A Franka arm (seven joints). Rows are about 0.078 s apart.
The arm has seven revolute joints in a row. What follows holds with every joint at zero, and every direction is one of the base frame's.
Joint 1 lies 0.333 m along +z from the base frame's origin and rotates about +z.
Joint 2 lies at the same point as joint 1 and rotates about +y.
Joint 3 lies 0.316 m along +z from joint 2 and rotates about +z.
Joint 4 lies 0.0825 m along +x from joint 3 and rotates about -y.
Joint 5 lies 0.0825 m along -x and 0.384 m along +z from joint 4 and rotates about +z.
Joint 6 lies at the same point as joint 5 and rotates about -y.
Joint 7 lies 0.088 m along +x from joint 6 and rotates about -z.
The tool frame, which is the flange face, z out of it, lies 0.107 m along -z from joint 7; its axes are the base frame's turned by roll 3.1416, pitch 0 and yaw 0 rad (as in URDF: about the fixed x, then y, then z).
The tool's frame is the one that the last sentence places.
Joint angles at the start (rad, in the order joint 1, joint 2, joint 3, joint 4, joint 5, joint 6, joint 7):
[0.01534 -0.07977 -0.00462 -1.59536 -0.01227 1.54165 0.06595]
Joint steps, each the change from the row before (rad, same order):
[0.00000 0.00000 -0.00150 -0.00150 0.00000 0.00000 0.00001]
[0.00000 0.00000 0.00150 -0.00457 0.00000 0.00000 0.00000]
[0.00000 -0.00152 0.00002 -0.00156 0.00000 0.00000 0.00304]
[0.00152 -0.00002 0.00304 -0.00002 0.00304 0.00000 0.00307]
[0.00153 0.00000 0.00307 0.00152 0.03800 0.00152 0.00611]
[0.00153 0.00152 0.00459 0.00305 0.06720 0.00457 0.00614]
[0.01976 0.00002 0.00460 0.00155 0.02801 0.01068 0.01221]
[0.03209 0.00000 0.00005 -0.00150 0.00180 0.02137 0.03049]
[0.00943 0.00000 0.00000 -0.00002 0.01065 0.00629 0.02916]
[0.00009 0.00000 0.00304 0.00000 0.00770 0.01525 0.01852]
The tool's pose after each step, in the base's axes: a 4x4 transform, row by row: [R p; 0 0 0 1], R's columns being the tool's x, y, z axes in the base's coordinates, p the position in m. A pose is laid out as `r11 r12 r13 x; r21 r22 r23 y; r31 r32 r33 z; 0 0 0 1`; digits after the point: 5 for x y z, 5 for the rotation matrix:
0.99805 -0.05733 0.02466 0.52667; -0.05706 -0.99830 -0.01154 0.00337; 0.02528 0.01011 -0.99963 0.65276; 0 0 0 1
0.99824 -0.05579 0.02011 0.52665; -0.05556 -0.99839 -0.01167 0.00419; 0.02073 0.01054 -0.99973 0.65062; 0 0 0 1
0.99807 -0.05880 0.02007 0.52616; -0.05857 -0.99821 -0.01167 0.00420; 0.02072 0.01047 -0.99973 0.65069; 0 0 0 1
0.99816 -0.05717 0.02008 0.52612; -0.05701 -0.99834 -0.00879 0.00700; 0.02055 0.00762 -0.99976 0.65068; 0 0 0 1
0.99814 -0.05679 0.02239 0.52616; -0.05743 -0.99793 0.02909 0.01366; 0.02069 -0.03032 -0.99933 0.65158; 0 0 0 1
0.99823 -0.05339 0.02636 0.52682; -0.05569 -0.99382 0.09604 0.02430; 0.02107 -0.09734 -0.99503 0.65307; 0 0 0 1
0.99860 -0.03986 0.03464 0.52702; -0.04389 -0.99122 0.12472 0.04021; 0.02936 -0.12606 -0.99159 0.65509; 0 0 0 1
0.99800 -0.03846 0.05024 0.52764; -0.04468 -0.99061 0.12918 0.05727; 0.04480 -0.13117 -0.99035 0.65639; 0 0 0 1
0.99686 -0.05776 0.05421 0.52761; -0.06489 -0.98792 0.14072 0.06334; 0.04543 -0.14380 -0.98856 0.65711; 0 0 0 1
0.99502 -0.07268 0.06816 0.52886; -0.08222 -0.98532 0.14963 0.06582; 0.05628 -0.15449 -0.98639 0.65867; 0 0 0 1

